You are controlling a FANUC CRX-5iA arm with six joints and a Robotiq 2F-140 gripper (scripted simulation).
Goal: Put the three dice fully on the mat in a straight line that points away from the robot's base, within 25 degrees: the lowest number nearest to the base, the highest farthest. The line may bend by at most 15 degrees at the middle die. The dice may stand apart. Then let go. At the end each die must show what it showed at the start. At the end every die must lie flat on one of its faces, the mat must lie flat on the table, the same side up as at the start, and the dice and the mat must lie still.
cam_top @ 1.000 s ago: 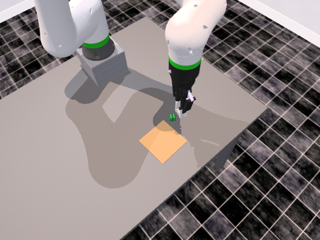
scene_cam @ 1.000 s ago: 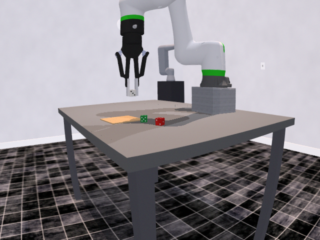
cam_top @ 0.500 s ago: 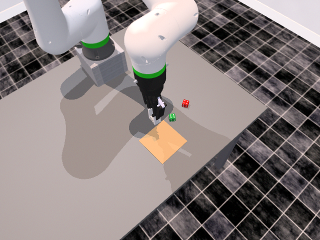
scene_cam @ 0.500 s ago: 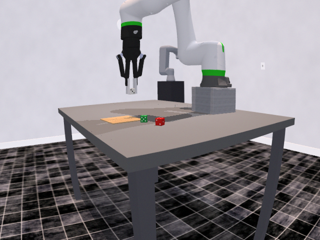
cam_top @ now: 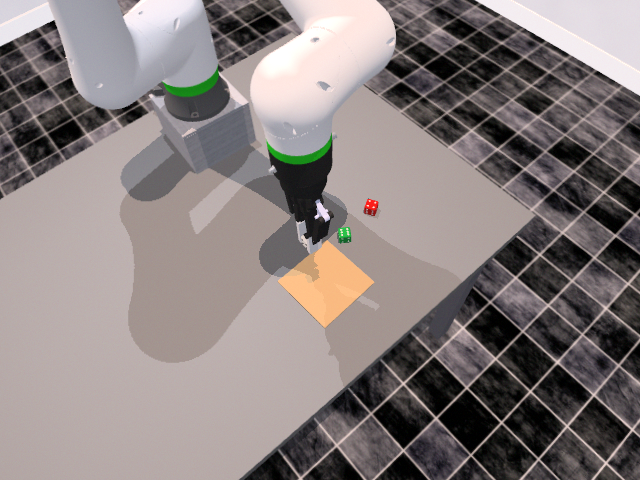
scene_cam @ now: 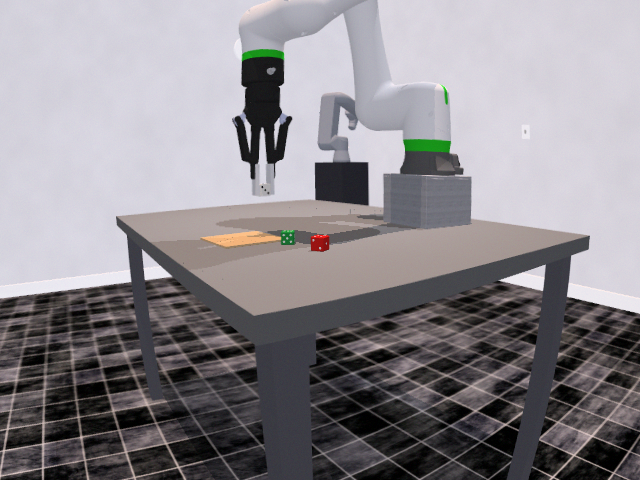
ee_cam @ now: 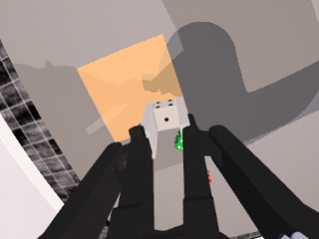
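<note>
Now: the mat 5 cm ahead of my hand, 1 cm to the right of it and 12 cm below it. Also, from my hand: red die: 1 cm ahead, 19 cm to the left, 11 cm below; white die: 2 cm below; green die: 1 cm ahead, 9 cm to the left, 11 cm below.
</note>
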